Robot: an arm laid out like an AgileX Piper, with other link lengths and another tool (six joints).
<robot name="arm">
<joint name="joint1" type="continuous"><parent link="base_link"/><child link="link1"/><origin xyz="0.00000 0.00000 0.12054"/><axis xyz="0 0 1"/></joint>
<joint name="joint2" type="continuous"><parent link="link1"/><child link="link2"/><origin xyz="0.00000 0.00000 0.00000" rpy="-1.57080 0.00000 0.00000"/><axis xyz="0 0 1"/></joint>
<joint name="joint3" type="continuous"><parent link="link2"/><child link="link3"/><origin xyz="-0.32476 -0.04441 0.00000"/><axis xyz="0 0 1"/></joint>
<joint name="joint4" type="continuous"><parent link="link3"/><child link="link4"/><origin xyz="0.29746 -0.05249 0.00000" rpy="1.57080 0.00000 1.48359"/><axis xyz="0 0 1"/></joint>
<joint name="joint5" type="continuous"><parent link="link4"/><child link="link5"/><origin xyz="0.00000 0.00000 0.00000" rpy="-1.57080 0.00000 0.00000"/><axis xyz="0 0 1"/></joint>
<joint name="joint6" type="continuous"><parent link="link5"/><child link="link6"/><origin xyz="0.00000 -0.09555 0.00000" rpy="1.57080 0.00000 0.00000"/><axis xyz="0 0 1"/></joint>
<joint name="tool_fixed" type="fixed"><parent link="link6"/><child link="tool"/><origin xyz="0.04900 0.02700 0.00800" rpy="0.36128 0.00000 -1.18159"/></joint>
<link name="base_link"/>
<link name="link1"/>
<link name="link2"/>
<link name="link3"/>
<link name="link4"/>
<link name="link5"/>
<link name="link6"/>
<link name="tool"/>
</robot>
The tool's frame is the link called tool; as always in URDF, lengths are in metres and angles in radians. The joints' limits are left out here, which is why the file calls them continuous.
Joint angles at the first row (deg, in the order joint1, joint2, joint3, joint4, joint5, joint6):
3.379 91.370 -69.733 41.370 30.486 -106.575
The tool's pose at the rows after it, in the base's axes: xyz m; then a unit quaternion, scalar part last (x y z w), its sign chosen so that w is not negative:
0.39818 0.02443 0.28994 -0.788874 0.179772 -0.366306 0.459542
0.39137 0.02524 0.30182 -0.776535 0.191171 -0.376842 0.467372
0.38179 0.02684 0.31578 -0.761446 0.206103 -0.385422 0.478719
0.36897 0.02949 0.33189 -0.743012 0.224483 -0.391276 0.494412
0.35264 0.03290 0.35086 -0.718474 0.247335 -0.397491 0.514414
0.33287 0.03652 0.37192 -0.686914 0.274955 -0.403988 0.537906
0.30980 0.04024 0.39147 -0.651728 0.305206 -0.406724 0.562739
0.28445 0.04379 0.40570 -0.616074 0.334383 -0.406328 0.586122
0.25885 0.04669 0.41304 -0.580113 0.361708 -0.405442 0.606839
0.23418 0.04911 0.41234 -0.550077 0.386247 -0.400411 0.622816
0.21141 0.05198 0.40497 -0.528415 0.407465 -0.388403 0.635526
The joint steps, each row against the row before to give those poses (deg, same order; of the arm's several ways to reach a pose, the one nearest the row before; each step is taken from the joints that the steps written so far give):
0.001 -1.515 0.001 -0.308 -0.230 1.570
0.000 -1.817 -0.001 -0.310 -0.186 2.532
-0.001 -2.243 0.001 -0.345 0.215 3.306
0.001 -2.710 -0.001 -0.233 0.672 4.044
-0.001 -3.289 0.000 -0.190 0.683 5.036
-0.070 -3.801 0.013 -0.277 0.540 6.134
-0.143 -4.150 0.380 -0.279 0.536 6.685
-0.140 -4.463 1.336 -0.070 0.134 6.289
-0.143 -4.676 2.479 0.203 -0.686 5.526
-0.140 -4.623 3.452 0.412 -0.744 4.464
-0.115 -4.306 4.005 1.138 -0.243 3.016

